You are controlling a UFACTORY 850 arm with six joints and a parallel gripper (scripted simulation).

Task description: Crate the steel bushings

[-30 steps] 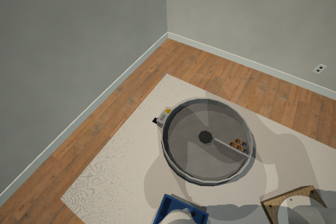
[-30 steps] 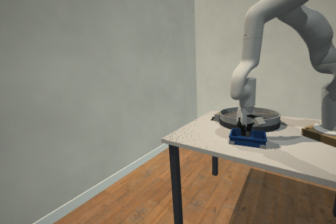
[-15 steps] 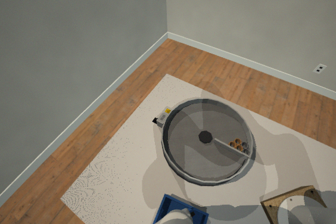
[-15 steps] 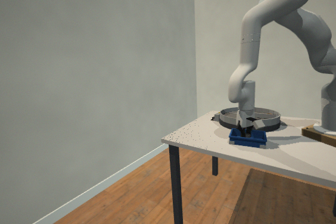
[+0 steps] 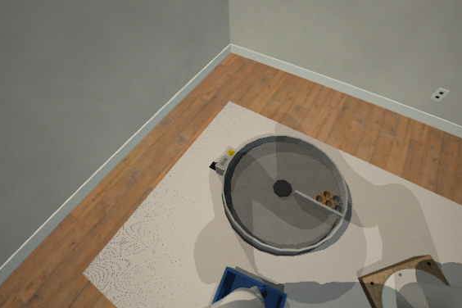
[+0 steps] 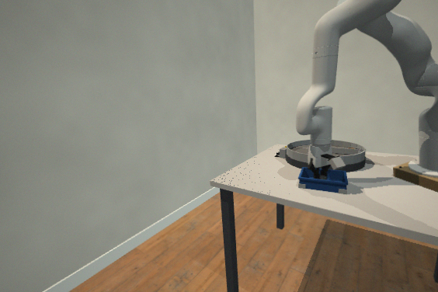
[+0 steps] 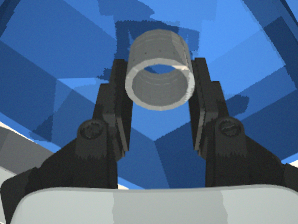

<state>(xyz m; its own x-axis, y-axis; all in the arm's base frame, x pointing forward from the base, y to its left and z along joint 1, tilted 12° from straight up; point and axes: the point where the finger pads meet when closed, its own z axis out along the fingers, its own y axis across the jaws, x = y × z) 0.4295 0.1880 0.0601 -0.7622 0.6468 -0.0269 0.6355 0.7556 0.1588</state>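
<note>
Now: hand 10 mm to the right of the blue crate, 10 mm past it and 10 mm above it. Round my hand: grey turning table (370 mm to the right, 20 mm ahead, 10 mm above).
</note>
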